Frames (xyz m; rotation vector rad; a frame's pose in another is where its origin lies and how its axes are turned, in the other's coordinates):
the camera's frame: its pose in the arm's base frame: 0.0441 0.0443 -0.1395 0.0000 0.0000 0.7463
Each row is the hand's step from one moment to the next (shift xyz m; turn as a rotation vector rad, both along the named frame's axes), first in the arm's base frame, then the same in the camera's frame.
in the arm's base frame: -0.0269 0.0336 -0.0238 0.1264 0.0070 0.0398
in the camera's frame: 0.0031 0.0429 -0.0238 0.0976 -0.0807 0.0398
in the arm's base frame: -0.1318 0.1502 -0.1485 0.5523 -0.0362 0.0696
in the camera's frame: 0.0052 0.1998 -0.1485 0.3809 -0.4015 0.0696
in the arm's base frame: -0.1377 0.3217 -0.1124 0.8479 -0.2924 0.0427
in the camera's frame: 0.1173 0.3297 -0.1124 0.4240 -0.7903 0.0427
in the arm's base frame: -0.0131 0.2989 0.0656 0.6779 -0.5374 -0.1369
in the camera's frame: 0.1933 0.2283 0.0656 0.1329 -0.8548 -0.1369
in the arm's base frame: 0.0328 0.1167 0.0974 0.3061 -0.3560 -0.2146
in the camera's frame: 0.1033 0.0634 0.0974 -0.0170 -0.4692 -0.2146
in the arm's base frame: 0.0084 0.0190 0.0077 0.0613 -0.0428 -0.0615
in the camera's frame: 0.0191 0.0082 0.0077 0.0159 -0.0730 -0.0615
